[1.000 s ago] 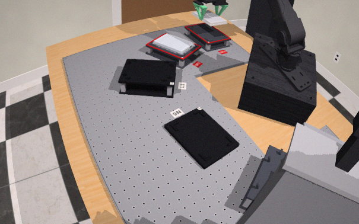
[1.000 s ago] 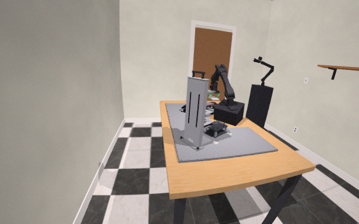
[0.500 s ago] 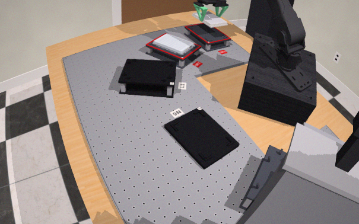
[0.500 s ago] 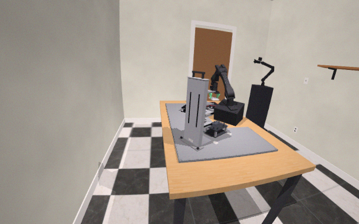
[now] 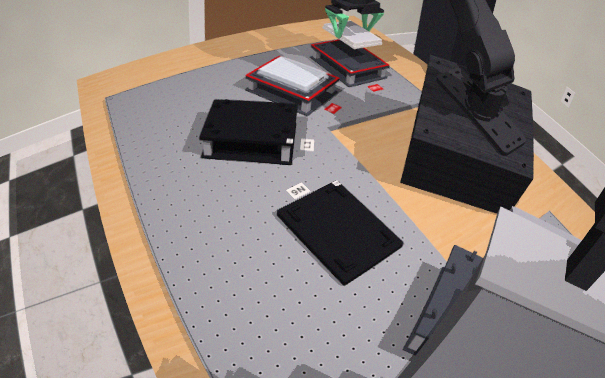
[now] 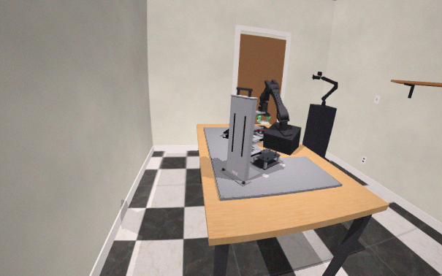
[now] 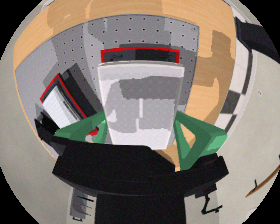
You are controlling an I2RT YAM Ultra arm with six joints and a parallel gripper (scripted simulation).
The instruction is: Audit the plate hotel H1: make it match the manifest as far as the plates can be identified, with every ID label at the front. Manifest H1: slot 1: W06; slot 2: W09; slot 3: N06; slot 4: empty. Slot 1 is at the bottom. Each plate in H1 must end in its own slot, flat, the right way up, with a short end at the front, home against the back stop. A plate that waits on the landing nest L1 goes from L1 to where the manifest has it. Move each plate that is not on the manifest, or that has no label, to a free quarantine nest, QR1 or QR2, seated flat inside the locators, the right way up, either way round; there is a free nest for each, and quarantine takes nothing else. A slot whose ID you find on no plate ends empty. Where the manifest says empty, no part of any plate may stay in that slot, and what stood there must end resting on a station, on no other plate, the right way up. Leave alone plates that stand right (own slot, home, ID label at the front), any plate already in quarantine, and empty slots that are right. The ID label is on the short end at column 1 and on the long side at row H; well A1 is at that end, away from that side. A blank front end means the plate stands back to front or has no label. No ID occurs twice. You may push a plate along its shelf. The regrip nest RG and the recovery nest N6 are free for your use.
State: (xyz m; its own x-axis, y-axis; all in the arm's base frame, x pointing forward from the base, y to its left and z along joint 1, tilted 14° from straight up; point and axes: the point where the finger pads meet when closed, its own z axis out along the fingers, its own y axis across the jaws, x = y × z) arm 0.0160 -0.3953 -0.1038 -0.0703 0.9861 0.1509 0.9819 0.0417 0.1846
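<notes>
The red-edged quarantine nest is 70 mm below my hand. From my hand the other things lie so: tag L1: 240 mm ahead, 230 mm to the left, 100 mm below; then black landing nest L1: 330 mm ahead, 180 mm to the left, 60 mm below; then N6 tag: 310 mm ahead, 330 mm to the left, 100 mm below.
</notes>
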